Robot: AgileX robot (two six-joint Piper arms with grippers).
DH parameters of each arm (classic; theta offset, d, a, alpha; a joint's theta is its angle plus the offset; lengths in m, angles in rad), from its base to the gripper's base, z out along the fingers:
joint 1: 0 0.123 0 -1.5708
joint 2: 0.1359 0 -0.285 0
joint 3: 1.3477 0 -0.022 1.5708
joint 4: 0 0.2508 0 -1.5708
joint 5: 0 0 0.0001 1.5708
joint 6: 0 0.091 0 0
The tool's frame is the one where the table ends.
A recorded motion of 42 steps. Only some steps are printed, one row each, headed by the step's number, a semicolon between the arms.
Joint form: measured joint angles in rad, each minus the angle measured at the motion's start. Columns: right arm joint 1, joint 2, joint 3, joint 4, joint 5, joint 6; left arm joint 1, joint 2, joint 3, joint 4, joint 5, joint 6.
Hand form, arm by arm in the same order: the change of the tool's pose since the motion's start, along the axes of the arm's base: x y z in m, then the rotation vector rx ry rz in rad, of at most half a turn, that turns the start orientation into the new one. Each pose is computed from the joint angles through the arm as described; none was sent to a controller.
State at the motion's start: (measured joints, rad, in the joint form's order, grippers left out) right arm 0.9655 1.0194 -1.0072 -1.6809 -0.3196 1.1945; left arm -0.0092 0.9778 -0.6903 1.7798 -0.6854 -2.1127
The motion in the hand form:
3: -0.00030 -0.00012 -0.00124 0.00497 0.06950 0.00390; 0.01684 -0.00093 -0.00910 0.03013 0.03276 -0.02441
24: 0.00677 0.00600 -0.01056 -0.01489 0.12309 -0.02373; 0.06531 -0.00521 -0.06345 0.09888 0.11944 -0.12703
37: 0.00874 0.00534 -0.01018 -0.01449 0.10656 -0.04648; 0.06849 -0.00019 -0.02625 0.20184 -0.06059 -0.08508
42: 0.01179 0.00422 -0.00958 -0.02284 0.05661 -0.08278; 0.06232 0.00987 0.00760 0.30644 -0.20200 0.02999
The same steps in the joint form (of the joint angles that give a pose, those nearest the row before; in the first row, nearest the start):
3: 0.0000 -0.0008 0.0000 -0.0481 -0.0042 0.1140; 0.0000 0.0815 -0.0228 0.0000 -0.0113 0.0449
24: 0.0000 0.0258 0.0097 -0.0674 0.0221 0.1664; 0.0000 0.3624 -0.0379 -0.1123 -0.0528 0.3280
37: 0.0000 0.0258 0.0097 -0.0673 0.0452 0.1505; 0.0000 0.2981 -0.1181 -0.0791 0.0171 0.3816
42: 0.0000 0.0258 0.0097 -0.0674 0.0816 0.1000; 0.0000 0.2129 -0.1672 -0.0196 0.1458 0.3831

